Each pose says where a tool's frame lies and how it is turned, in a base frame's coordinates. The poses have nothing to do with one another.
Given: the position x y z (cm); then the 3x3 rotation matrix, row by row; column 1 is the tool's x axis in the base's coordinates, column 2 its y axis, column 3 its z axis. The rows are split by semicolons.
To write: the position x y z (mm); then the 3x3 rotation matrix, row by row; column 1 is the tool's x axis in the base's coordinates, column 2 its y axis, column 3 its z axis. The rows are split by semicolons. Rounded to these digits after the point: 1 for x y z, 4 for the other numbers.
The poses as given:
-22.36 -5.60 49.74; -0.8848 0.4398 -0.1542; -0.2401 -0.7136 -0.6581; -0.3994 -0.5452 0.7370
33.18 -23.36 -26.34; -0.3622 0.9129 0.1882; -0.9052 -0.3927 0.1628; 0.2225 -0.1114 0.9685
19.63 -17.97 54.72; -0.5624 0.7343 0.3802; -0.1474 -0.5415 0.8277; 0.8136 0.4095 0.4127
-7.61 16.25 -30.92; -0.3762 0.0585 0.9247; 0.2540 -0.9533 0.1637; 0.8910 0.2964 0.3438
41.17 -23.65 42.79; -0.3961 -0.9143 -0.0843; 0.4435 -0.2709 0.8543; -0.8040 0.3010 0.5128
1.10 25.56 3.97; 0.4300 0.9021 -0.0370; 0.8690 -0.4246 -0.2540; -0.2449 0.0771 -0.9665
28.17 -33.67 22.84; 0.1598 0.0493 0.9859; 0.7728 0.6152 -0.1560; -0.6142 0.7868 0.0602
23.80 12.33 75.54; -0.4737 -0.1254 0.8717; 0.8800 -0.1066 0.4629; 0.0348 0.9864 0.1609
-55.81 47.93 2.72; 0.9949 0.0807 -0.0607; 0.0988 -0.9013 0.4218; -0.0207 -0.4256 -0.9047
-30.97 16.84 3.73; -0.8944 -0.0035 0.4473; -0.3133 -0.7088 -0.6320; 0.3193 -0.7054 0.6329
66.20 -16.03 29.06; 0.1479 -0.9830 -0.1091; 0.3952 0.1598 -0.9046; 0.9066 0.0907 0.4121
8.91 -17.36 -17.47; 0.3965 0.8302 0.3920; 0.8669 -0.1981 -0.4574; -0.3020 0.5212 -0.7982
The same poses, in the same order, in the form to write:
-223.6 -56.0 497.4; -0.8848 0.4398 -0.1542; -0.2401 -0.7136 -0.6581; -0.3994 -0.5452 0.7370
331.8 -233.6 -263.4; -0.3622 0.9129 0.1882; -0.9052 -0.3927 0.1628; 0.2225 -0.1114 0.9685
196.3 -179.7 547.2; -0.5624 0.7343 0.3802; -0.1474 -0.5415 0.8277; 0.8136 0.4095 0.4127
-76.1 162.5 -309.2; -0.3762 0.0585 0.9247; 0.2540 -0.9533 0.1637; 0.8910 0.2964 0.3438
411.7 -236.5 427.9; -0.3961 -0.9143 -0.0843; 0.4435 -0.2709 0.8543; -0.8040 0.3010 0.5128
11.0 255.6 39.7; 0.4300 0.9021 -0.0370; 0.8690 -0.4246 -0.2540; -0.2449 0.0771 -0.9665
281.7 -336.7 228.4; 0.1598 0.0493 0.9859; 0.7728 0.6152 -0.1560; -0.6142 0.7868 0.0602
238.0 123.3 755.4; -0.4737 -0.1254 0.8717; 0.8800 -0.1066 0.4629; 0.0348 0.9864 0.1609
-558.1 479.3 27.2; 0.9949 0.0807 -0.0607; 0.0988 -0.9013 0.4218; -0.0207 -0.4256 -0.9047
-309.7 168.4 37.3; -0.8944 -0.0035 0.4473; -0.3133 -0.7088 -0.6320; 0.3193 -0.7054 0.6329
662.0 -160.3 290.6; 0.1479 -0.9830 -0.1091; 0.3952 0.1598 -0.9046; 0.9066 0.0907 0.4121
89.1 -173.6 -174.7; 0.3965 0.8302 0.3920; 0.8669 -0.1981 -0.4574; -0.3020 0.5212 -0.7982

